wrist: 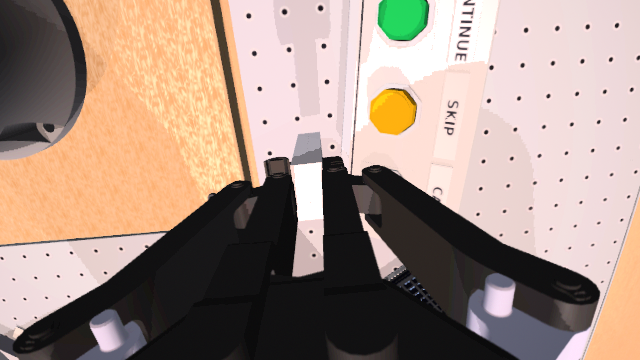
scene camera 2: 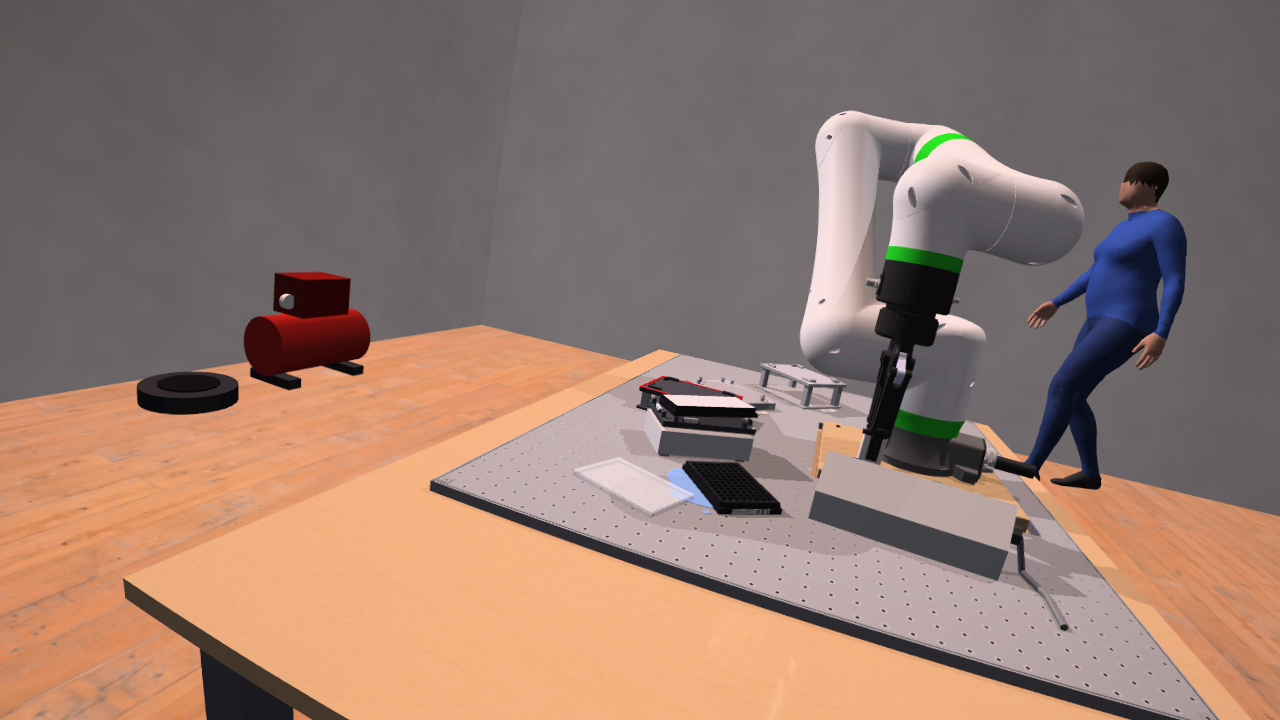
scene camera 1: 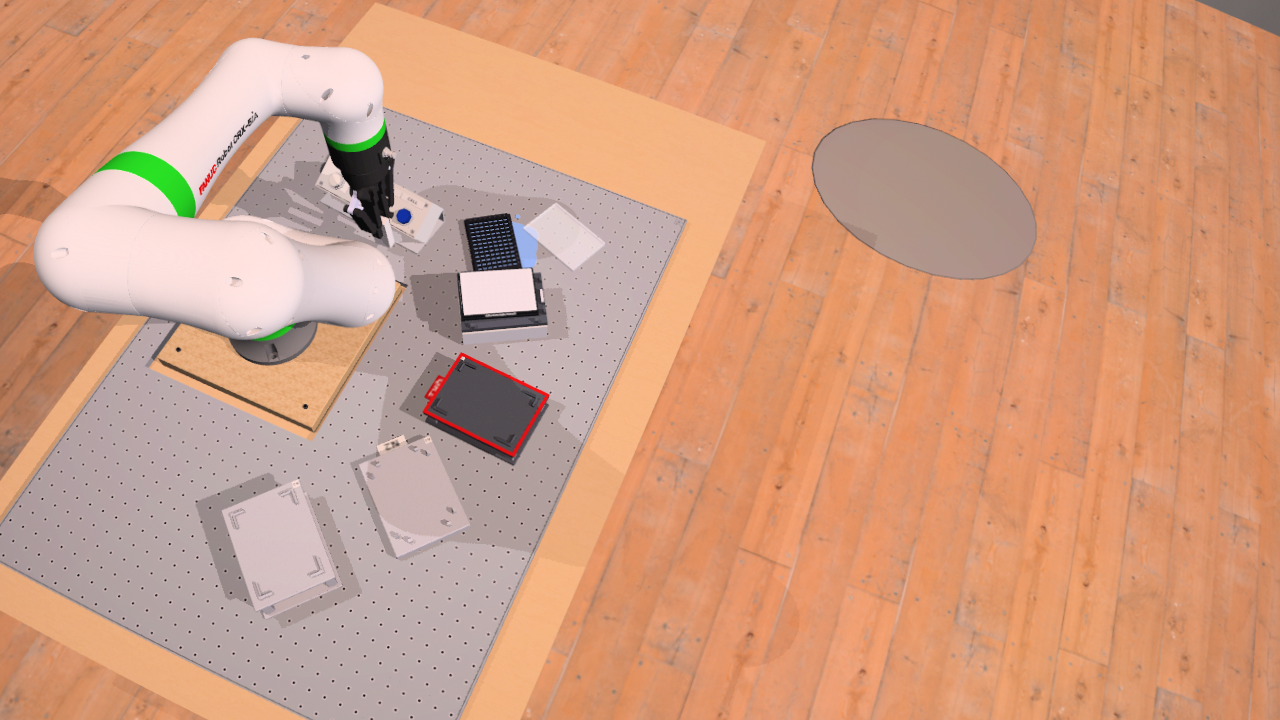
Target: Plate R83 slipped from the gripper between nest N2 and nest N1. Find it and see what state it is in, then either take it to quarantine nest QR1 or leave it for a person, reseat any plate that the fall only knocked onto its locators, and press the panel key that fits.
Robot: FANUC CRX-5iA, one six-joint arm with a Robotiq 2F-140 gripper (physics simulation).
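Frame: origin at the arm's base, x right, y ahead, z up, level; millimetres.
Seen in the pictures: gripper, fingertip midpoint: (wrist: 311, 153) (scene camera 1: 385, 242); arm's base at its link origin: (scene camera 2: 911, 459).
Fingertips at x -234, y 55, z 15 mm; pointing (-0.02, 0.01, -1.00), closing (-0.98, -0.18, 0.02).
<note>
Offsets run from my fingertips to a thing's top centre. "*": to the spot under its first point. Level surfaces: height alone.
A black well plate @(dy +149, dx -116, dz -15 mm) (scene camera 1: 490, 242) (scene camera 2: 730, 486) lies flat on the perforated board @(dz -29 mm) (scene camera 1: 133, 502) (scene camera 2: 895, 590), and a corner of it shows in the wrist view (wrist: 413, 285). A pale blue puddle @(dy +203, dx -124, dz -28 mm) (scene camera 1: 527, 253) (scene camera 2: 685, 489) and a clear lid @(dy +242, dx -208, dz -22 mm) (scene camera 1: 565, 235) (scene camera 2: 630, 485) lie beside it. A white-topped plate @(dy +240, dx -7, dz +56 mm) (scene camera 1: 497, 290) (scene camera 2: 709, 402) rests on a raised nest (scene camera 1: 506, 332) (scene camera 2: 697, 442); I cannot tell how it sits on its locators. The red-edged quarantine nest @(dy +333, dx +157, dz +17 mm) (scene camera 1: 462, 366) (scene camera 2: 663, 382) is empty. My gripper (scene camera 1: 386, 235) (scene camera 2: 867, 455) (wrist: 311, 153) is shut and empty, low at the key panel @(dy -64, dx -65, dz +55 mm) (scene camera 1: 427, 217) (scene camera 2: 913, 512) (wrist: 514, 89). The green key @(dy -88, dx -42, dz +45 mm) (wrist: 402, 18) and orange key @(dy -38, dx -44, dz +45 mm) (wrist: 393, 111) show ahead. The blue key @(dy +11, dx -46, dz +45 mm) (scene camera 1: 403, 216) is hidden behind my right finger in the wrist view.
Two empty grey nests @(* dy +319, dx +337, dz -14 mm) (scene camera 1: 412, 492) @(* dy +222, dx +520, dz +28 mm) (scene camera 1: 279, 546) stand near the front of the board. A person in blue (scene camera 2: 1119, 305) walks behind the arm. A red compressor (scene camera 2: 306, 333) and a black tyre (scene camera 2: 186, 390) sit on the floor far left. A grey disc (scene camera 1: 922, 196) lies on the floor.
</note>
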